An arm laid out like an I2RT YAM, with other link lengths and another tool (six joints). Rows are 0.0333 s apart.
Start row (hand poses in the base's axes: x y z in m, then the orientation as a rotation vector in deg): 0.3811, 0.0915, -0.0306, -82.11, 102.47, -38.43
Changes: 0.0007, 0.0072, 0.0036, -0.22, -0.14, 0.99; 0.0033, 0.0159, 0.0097, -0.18, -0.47, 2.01; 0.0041, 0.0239, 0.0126, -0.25, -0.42, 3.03; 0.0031, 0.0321, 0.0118, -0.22, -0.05, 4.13; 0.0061, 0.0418, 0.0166, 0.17, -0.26, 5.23; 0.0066, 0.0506, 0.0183, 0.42, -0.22, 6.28; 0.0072, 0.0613, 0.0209, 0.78, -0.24, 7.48; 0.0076, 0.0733, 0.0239, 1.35, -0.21, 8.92; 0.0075, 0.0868, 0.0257, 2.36, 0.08, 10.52; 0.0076, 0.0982, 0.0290, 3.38, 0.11, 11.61; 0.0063, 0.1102, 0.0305, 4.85, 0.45, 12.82; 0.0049, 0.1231, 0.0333, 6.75, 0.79, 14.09; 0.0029, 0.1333, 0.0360, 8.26, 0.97, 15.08; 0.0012, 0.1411, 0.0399, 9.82, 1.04, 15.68; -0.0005, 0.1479, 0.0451, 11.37, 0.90, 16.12
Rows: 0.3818, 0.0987, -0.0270, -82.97, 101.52, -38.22; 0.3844, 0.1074, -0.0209, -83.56, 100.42, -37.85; 0.3852, 0.1154, -0.0180, -84.44, 99.60, -37.37; 0.3842, 0.1236, -0.0188, -85.49, 98.95, -36.54; 0.3872, 0.1333, -0.0140, -85.96, 97.90, -35.72; 0.3877, 0.1421, -0.0123, -86.62, 97.07, -34.90; 0.3883, 0.1528, -0.0097, -87.28, 96.06, -33.94; 0.3887, 0.1648, -0.0067, -87.99, 94.91, -32.63; 0.3886, 0.1783, -0.0049, -88.66, 93.84, -30.65; 0.3887, 0.1897, -0.0016, -88.77, 93.01, -29.09; 0.3874, 0.2017, -0.0001, -88.83, 92.34, -26.86; 0.3860, 0.2146, 0.0027, -88.62, 91.63, -24.21; 0.3840, 0.2248, 0.0054, -88.37, 91.00, -22.17; 0.3823, 0.2326, 0.0093, -87.74, 90.63, -20.37; 0.3806, 0.2394, 0.0145, -86.88, 90.24, -18.81
